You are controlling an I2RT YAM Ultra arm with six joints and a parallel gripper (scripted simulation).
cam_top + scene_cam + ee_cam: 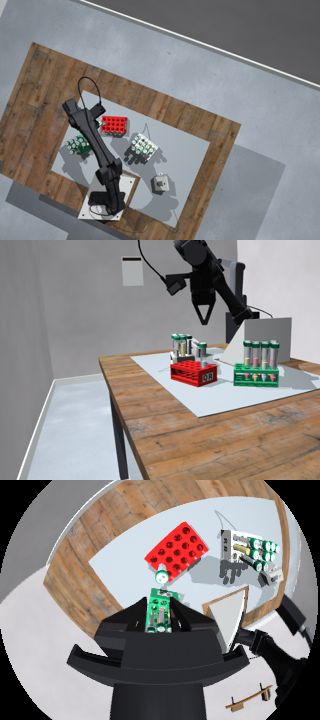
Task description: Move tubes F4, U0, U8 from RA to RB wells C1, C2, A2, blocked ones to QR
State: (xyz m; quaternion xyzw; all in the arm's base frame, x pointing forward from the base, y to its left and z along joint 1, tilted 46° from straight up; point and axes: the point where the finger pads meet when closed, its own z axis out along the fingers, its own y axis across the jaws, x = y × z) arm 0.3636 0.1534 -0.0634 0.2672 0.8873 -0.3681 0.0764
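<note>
Now: the tube 1 cm to the right of my hand and 12 cm below it. Round my hand: red rack QR: 1 cm ahead, 5 cm to the right, 16 cm below; tube with yellow filling: 3 cm behind, 21 cm to the right, 12 cm below; white rack RB: 5 cm behind, 25 cm to the right, 16 cm below.
</note>
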